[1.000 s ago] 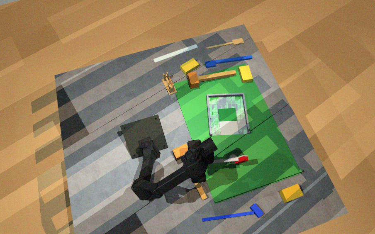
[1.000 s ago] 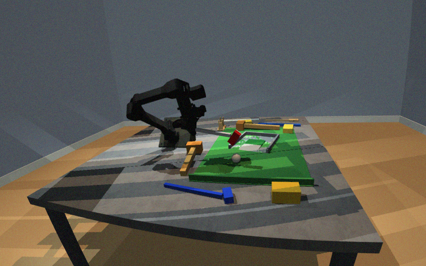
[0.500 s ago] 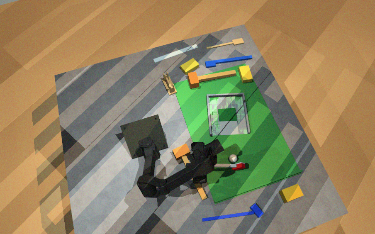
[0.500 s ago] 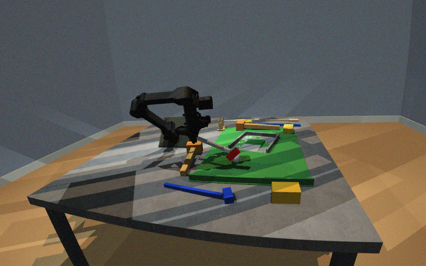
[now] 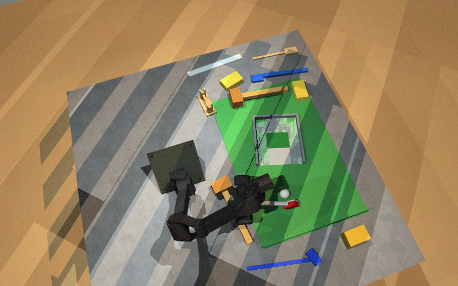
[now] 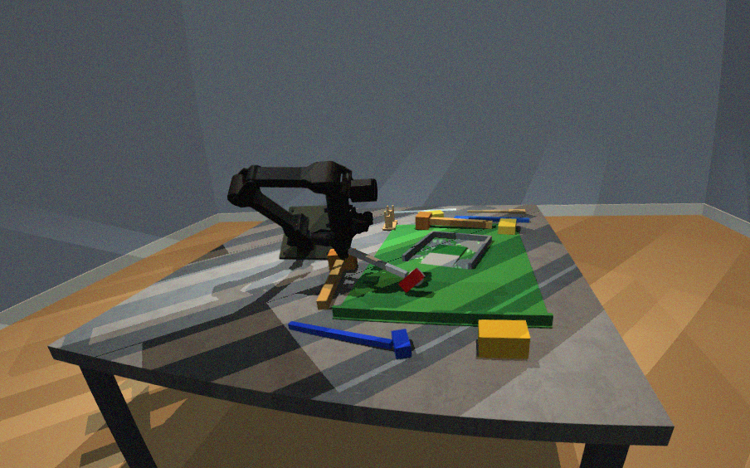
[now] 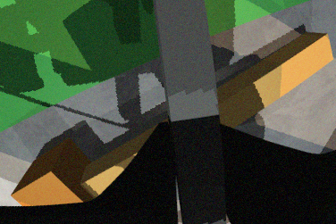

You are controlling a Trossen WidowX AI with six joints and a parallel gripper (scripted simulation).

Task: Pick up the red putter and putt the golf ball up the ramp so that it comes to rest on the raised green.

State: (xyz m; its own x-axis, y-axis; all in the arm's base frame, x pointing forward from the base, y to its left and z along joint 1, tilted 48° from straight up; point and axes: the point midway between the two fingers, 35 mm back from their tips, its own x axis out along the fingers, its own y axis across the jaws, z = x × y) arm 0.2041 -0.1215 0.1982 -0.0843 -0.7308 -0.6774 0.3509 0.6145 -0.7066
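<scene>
Right now my gripper tip is 9 cm short of the red putter and 3 cm to the left of it. Round my gripper tip: white golf ball: 19 cm ahead, 1 cm to the right, 5 cm below; then green mat: 28 cm ahead, 16 cm to the left, 7 cm below; then blue putter: 7 cm ahead, 26 cm to the right, 6 cm below.
</scene>
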